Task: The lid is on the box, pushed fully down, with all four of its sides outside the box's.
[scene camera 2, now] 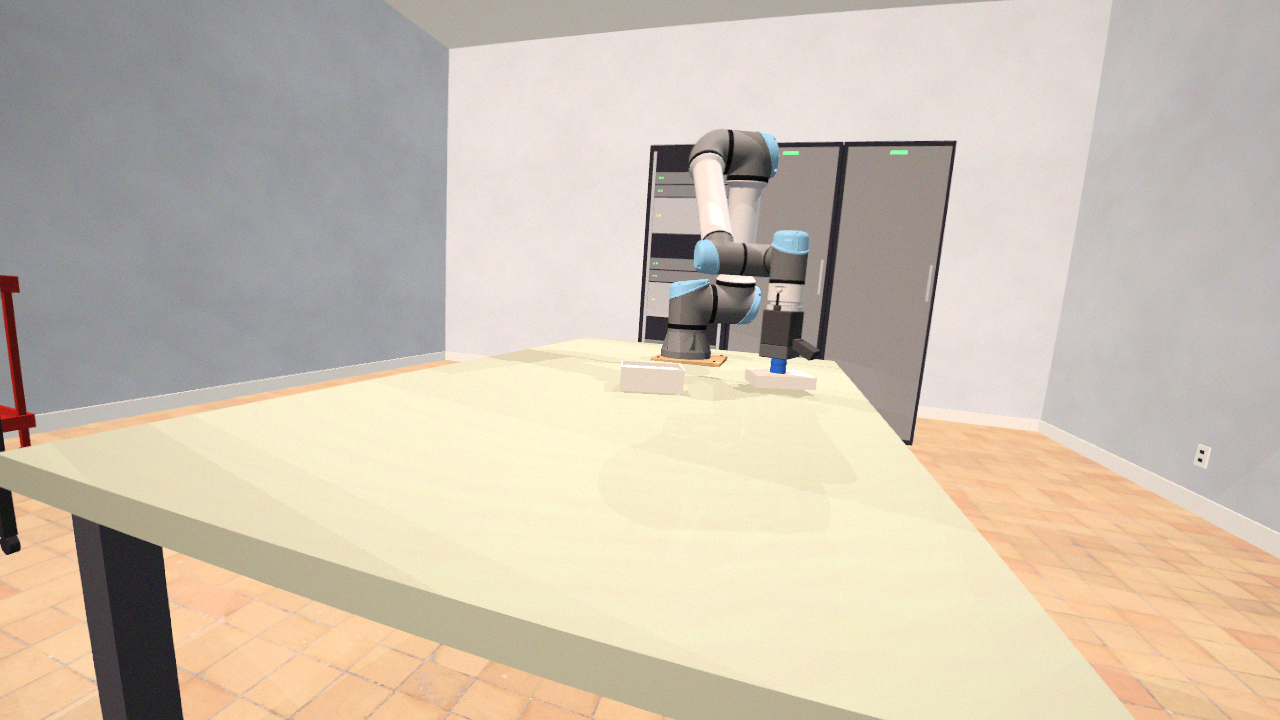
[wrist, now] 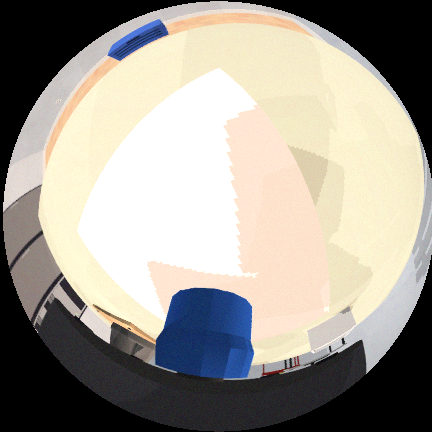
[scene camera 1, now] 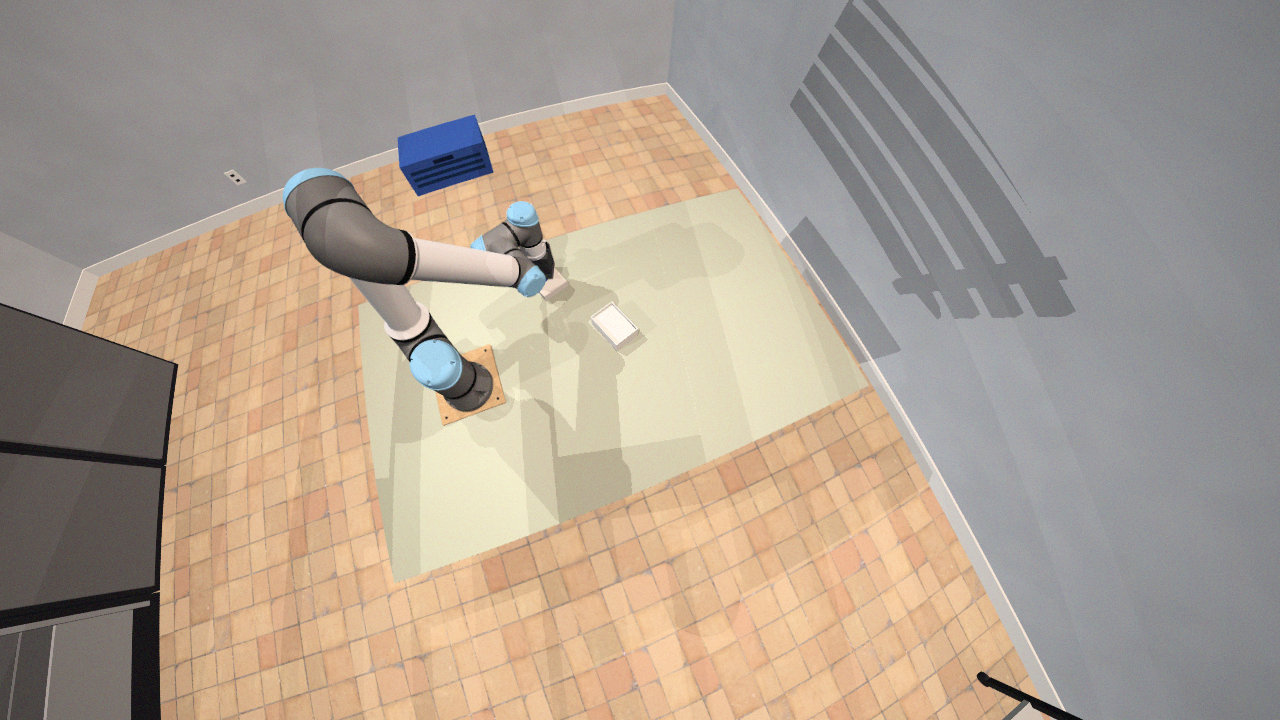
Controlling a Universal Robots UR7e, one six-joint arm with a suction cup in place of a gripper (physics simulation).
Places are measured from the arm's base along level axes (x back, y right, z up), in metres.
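Where they show: end effector, tool point: [scene camera 2: 777,377] [wrist: 213,290]; arm's base, origin of the base link: [scene camera 2: 685,356] [wrist: 134,335] [scene camera 1: 469,387].
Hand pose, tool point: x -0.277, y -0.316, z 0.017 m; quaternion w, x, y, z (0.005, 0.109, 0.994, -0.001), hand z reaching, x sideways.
Each offset is from my tool point to the top centre of the thing. Level surfaces: height alone.
The pale lid {dx -0.004, dy -0.006, dz +0.013 m} [scene camera 1: 555,285] [scene camera 2: 792,381] [wrist: 175,200] is level, top face up, and seems to hang just above the table {dz -0.025 m} [scene camera 1: 760,358] [scene camera 2: 447,501]. My suction gripper [scene camera 1: 549,272] [scene camera 2: 777,366] [wrist: 205,325] points down with its blue cup pressed on the lid's top, and holds it. In the wrist view the cup hides part of the lid. The pale open box {dx -0.193, dy +0.223, dz +0.023 m} [scene camera 1: 614,324] [scene camera 2: 651,379] [wrist: 332,332] stands on the table with its opening up, apart from the lid. In scene camera 2 it is to the lid's left.
The arm's base stands on a wooden plate [scene camera 1: 444,415] [scene camera 2: 716,360] on the table. A blue crate [scene camera 1: 444,156] [wrist: 139,40] is on the floor beyond the table's edge. Dark cabinets [scene camera 1: 80,385] [scene camera 2: 895,268] stand behind the arm. A red frame [scene camera 2: 12,349] is at the far left of scene camera 2.
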